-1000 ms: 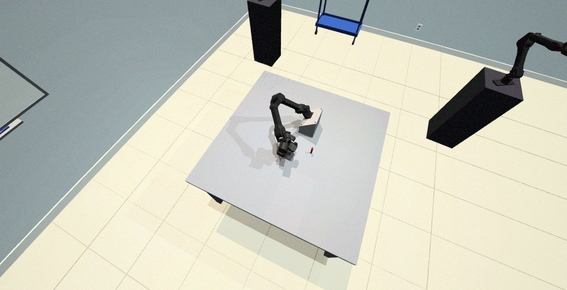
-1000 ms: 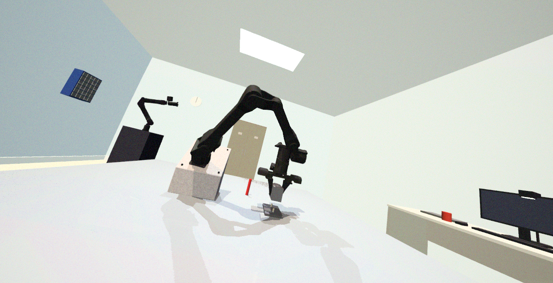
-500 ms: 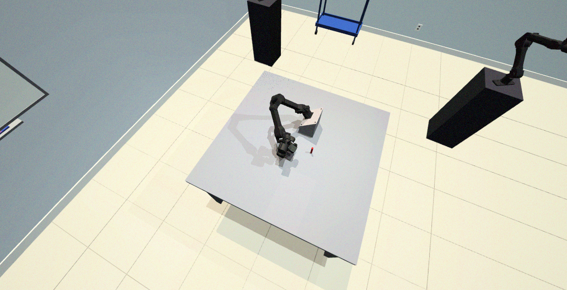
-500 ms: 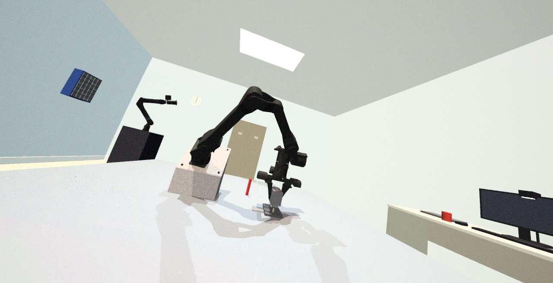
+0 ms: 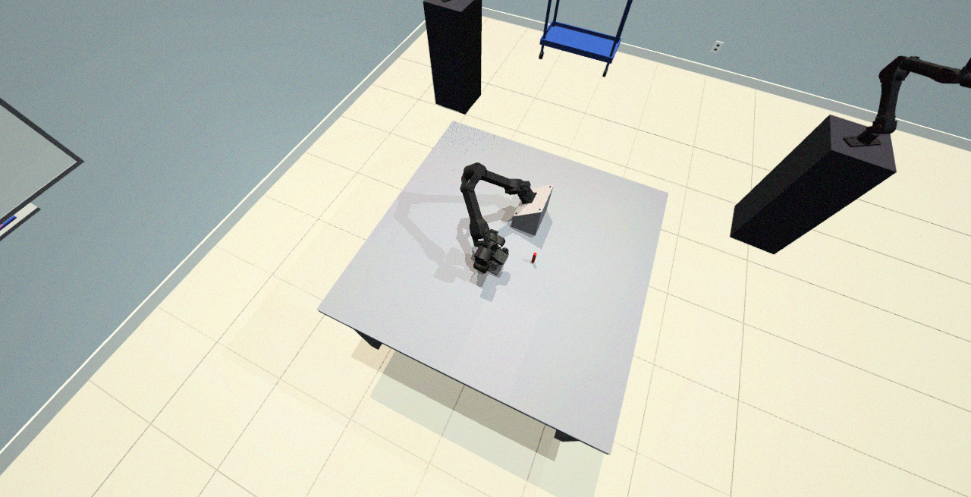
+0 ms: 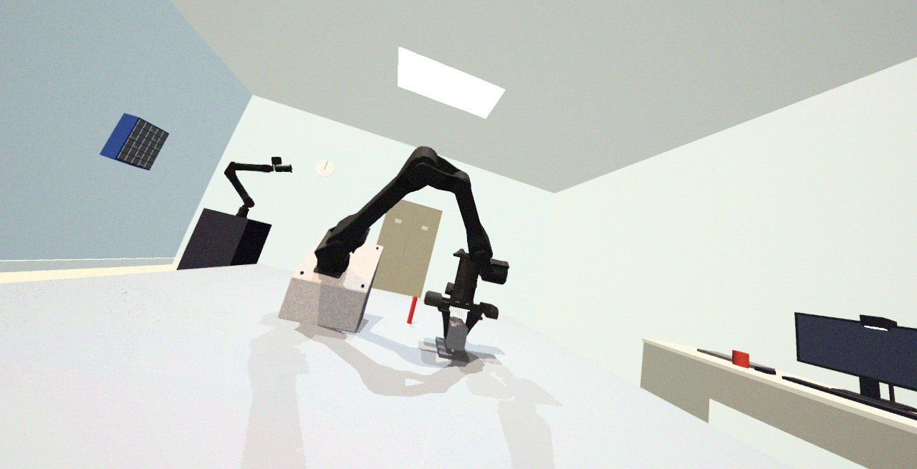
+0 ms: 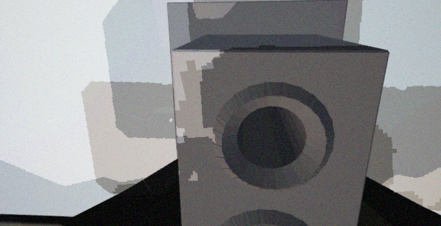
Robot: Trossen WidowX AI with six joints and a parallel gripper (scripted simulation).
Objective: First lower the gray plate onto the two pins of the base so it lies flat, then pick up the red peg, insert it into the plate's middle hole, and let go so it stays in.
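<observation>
Now: gripper tip 20 mm above the dark base. Round my gripper tip: red peg (110 mm behind, 180 mm to the left, 20 mm above); then gray plate (30 mm above).
</observation>
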